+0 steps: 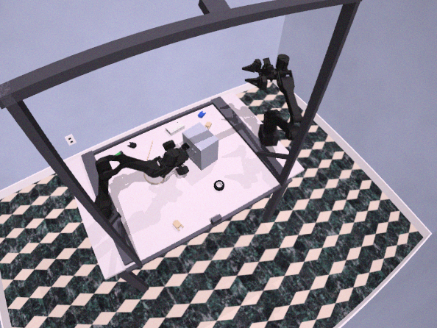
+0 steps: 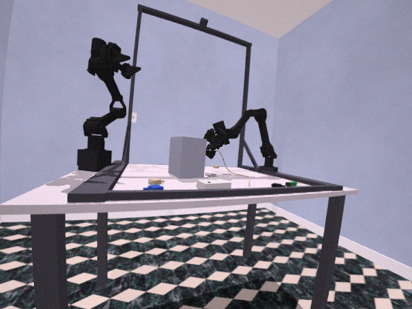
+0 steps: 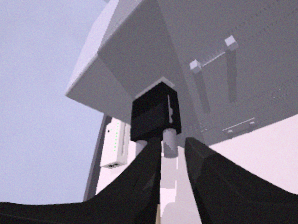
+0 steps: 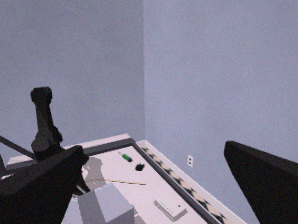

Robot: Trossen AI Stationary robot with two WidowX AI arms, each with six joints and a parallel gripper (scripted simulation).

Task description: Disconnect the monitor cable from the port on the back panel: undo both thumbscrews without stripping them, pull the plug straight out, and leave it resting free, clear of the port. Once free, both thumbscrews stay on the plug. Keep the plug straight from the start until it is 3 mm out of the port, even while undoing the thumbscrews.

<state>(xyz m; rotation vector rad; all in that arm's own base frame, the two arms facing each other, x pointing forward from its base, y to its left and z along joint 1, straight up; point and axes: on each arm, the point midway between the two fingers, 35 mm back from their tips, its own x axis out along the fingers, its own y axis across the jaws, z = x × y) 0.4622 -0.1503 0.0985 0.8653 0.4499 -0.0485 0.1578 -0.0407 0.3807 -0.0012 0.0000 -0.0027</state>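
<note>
My left gripper is now 13 cm to the left of the grey box, 5 cm above it and 2 cm short of it.
</note>
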